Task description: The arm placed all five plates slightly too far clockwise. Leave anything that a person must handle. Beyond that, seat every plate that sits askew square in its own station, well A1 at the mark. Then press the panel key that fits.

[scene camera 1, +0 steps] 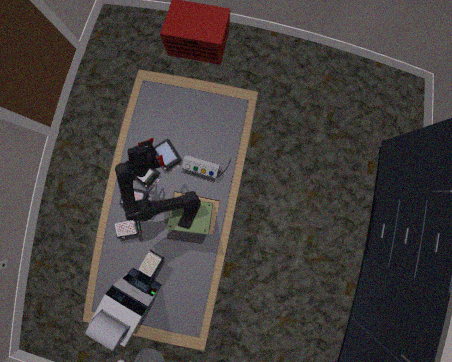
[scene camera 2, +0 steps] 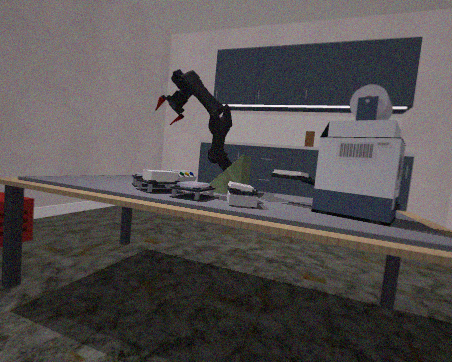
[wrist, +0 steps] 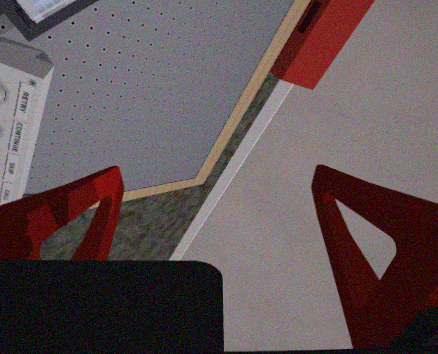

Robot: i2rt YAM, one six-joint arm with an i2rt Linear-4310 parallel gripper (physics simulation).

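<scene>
My gripper point(scene camera 1: 153, 151) point(scene camera 2: 166, 114) point(wrist: 217, 176) is open and empty, high above the table's far end in scene camera 2. A bluish plate point(scene camera 1: 166, 153) point(wrist: 47, 6) sits in a dark station beside the gripper. A white plate point(scene camera 1: 148, 176) is partly under the arm, and a pinkish plate point(scene camera 1: 135, 196) is partly hidden. A red-dotted plate point(scene camera 1: 126, 228) sits on a block near the long edge; a cream plate point(scene camera 1: 151, 263) point(scene camera 2: 290, 173) is on the instrument's tray. The panel point(scene camera 1: 200, 162) point(wrist: 20, 75) has white, green, yellow and blue keys; labels RETRY, CONTINUE and SKIP are readable. Well marks are too small to tell.
A large white instrument point(scene camera 1: 120, 305) point(scene camera 2: 357, 165) stands at one table end. A green board point(scene camera 1: 202, 220) point(scene camera 2: 242, 175) stands by the arm's base. A red cabinet point(scene camera 1: 196, 25) point(wrist: 325, 45) is beyond the other end. A cable leaves the panel.
</scene>
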